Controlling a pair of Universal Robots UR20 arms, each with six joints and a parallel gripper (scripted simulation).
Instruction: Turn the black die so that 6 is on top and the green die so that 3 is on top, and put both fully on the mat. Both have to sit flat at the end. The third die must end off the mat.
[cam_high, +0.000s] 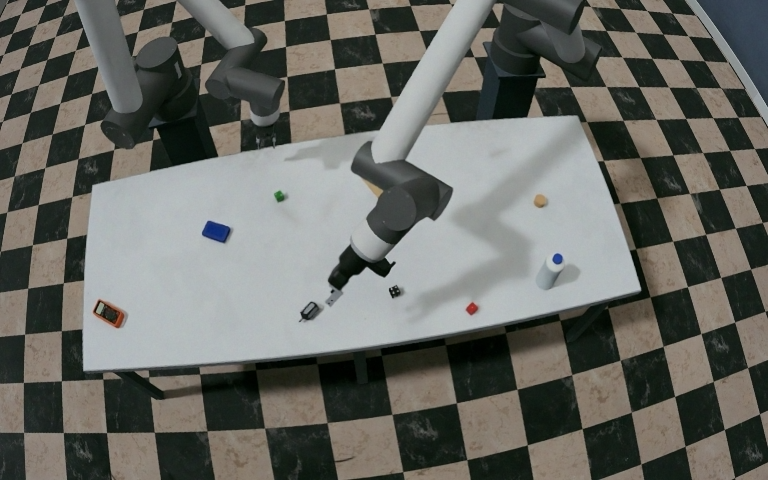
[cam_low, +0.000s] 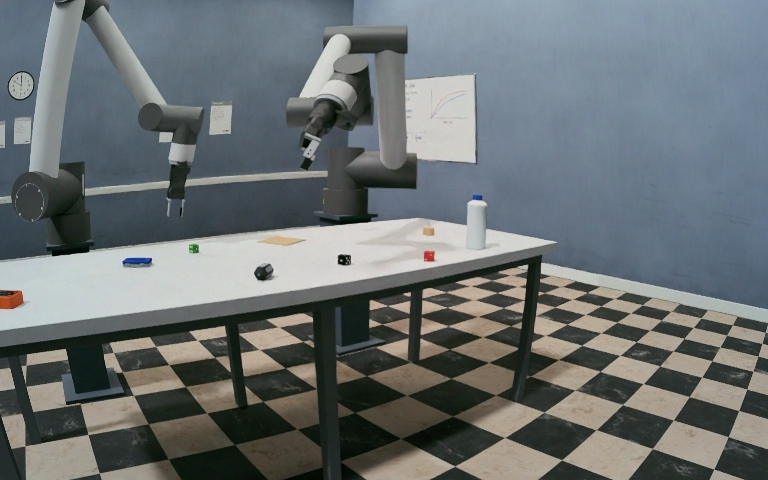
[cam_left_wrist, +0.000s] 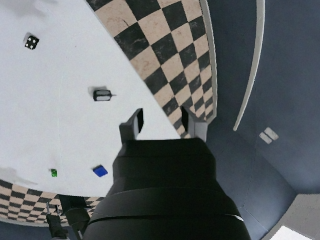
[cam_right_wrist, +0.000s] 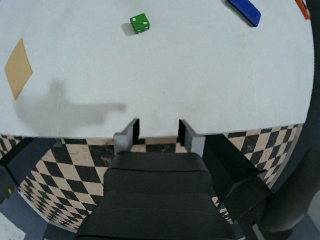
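My left gripper is now 540 mm past the green die, 160 mm to the left of it and 310 mm above it. From my left hand the other things lie so: red die 450 mm to the left, 310 mm below; black die 110 mm behind, 200 mm to the left, 310 mm below; blue box 440 mm behind, 420 mm to the right, 310 mm below.
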